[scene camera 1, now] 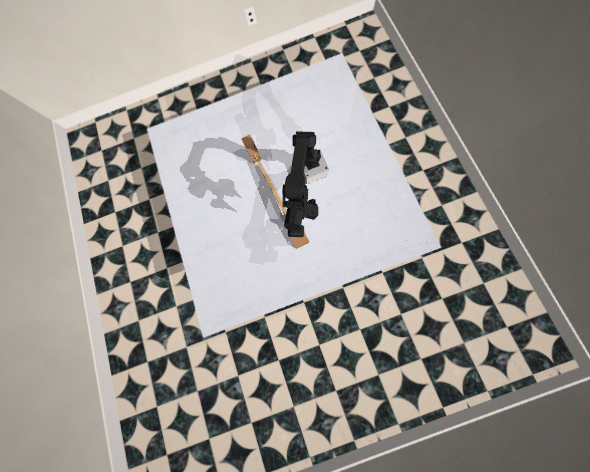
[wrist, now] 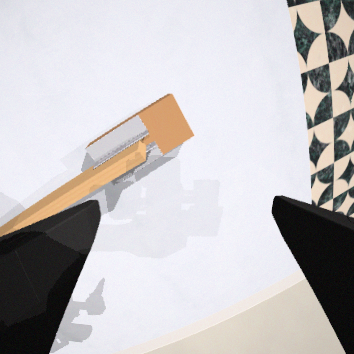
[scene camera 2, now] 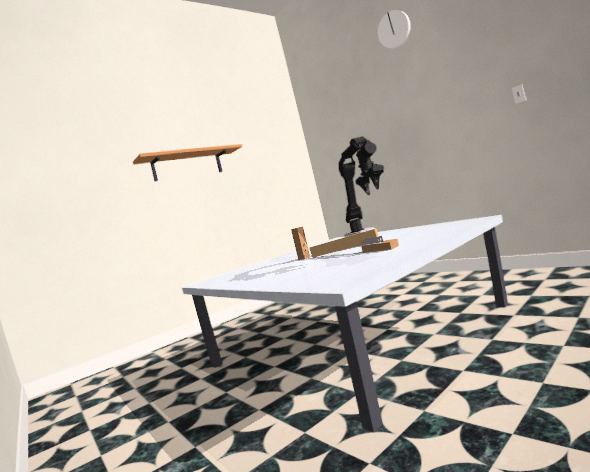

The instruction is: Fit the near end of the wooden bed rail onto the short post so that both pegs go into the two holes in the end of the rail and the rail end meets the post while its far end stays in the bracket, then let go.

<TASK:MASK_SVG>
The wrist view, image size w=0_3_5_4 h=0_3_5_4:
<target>my gripper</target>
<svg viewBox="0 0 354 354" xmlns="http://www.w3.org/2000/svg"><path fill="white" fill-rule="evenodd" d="M97 199L86 200L31 223L31 225L26 225L0 236L0 354L49 354L62 316L96 235L101 218ZM275 195L272 201L271 214L279 232L303 272L324 313L329 318L328 320L345 354L354 354L354 217L284 195Z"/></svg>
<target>wooden bed rail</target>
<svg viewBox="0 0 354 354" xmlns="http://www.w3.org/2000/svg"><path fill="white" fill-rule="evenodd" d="M145 144L139 139L94 169L92 165L1 225L0 236L57 213L91 191L145 160Z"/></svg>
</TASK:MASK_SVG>
